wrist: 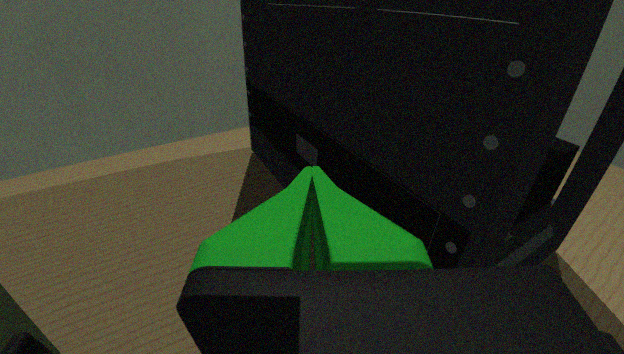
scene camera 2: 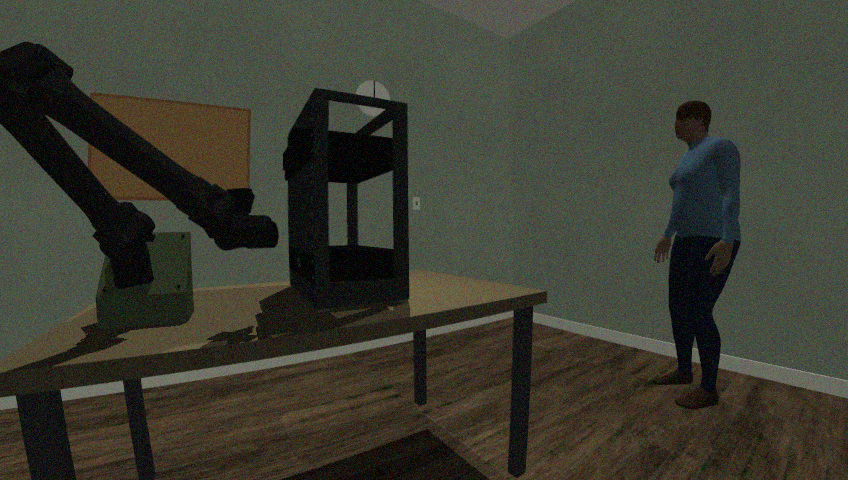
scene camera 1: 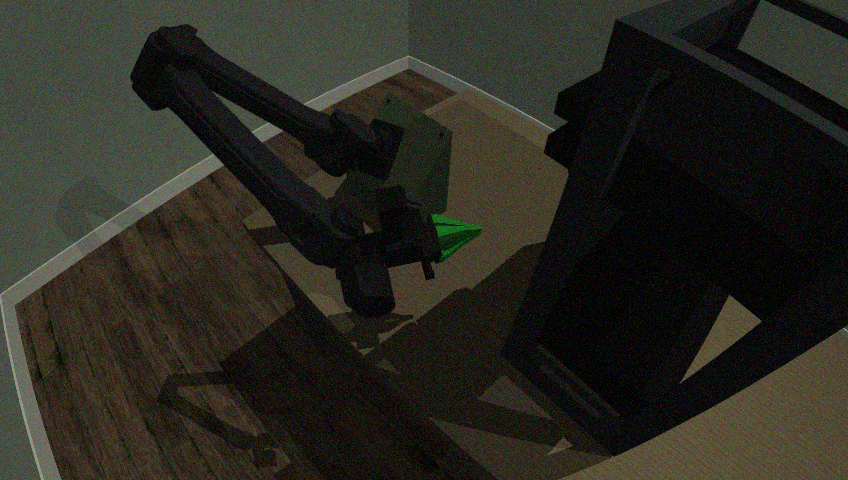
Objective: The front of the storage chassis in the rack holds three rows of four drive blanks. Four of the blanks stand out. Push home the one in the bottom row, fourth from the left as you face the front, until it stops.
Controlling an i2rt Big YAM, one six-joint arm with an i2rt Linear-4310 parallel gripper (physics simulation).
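Frame: origin at the arm's base, x ahead, y left, z up, level; metres.
Where they show: gripper, fingertip midpoint: (wrist: pixel 312 178) (scene camera 1: pixel 481 229); arm's base, link origin: (scene camera 2: pixel 132 266) (scene camera 1: pixel 381 149).
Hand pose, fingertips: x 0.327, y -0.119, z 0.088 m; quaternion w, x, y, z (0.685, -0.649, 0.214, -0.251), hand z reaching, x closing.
Observation:
Each offset is from my fingertips to the top centre of the thing. "*": to the spot under its first point. Level surfaces: height alone.
My gripper (scene camera 1: pixel 479 228) (wrist: pixel 312 178) is shut, its green fingertips together with nothing between them. In scene camera 1 it is left of the dark rack (scene camera 1: pixel 553 267) (scene camera 2: pixel 319 237) (wrist: pixel 530 110), with a gap between the tips and the rack. In the wrist view the tips point at the rack's lower part and overlap a dark recessed strip with a small grey patch {* dx +0.151, dy +0.197, dz -0.109 m} (wrist: pixel 306 149). The fingers are hidden in scene camera 2. Dark blocks {* dx +0.088, dy -0.013, dz +0.286 m} (scene camera 1: pixel 574 101) (scene camera 2: pixel 293 157) jut from the rack's upper front. The rows of blanks, including the bottom-row fourth one, cannot be made out in the dark.
A green box (scene camera 1: pixel 419 154) (scene camera 2: pixel 172 255) stands on the table {dz -0.230 m} (scene camera 1: pixel 505 178) (scene camera 2: pixel 476 288) (wrist: pixel 125 240) beside the arm's base. The rack's open frame has dark posts. A person (scene camera 2: pixel 705 184) stands beyond the table at the right in scene camera 2.

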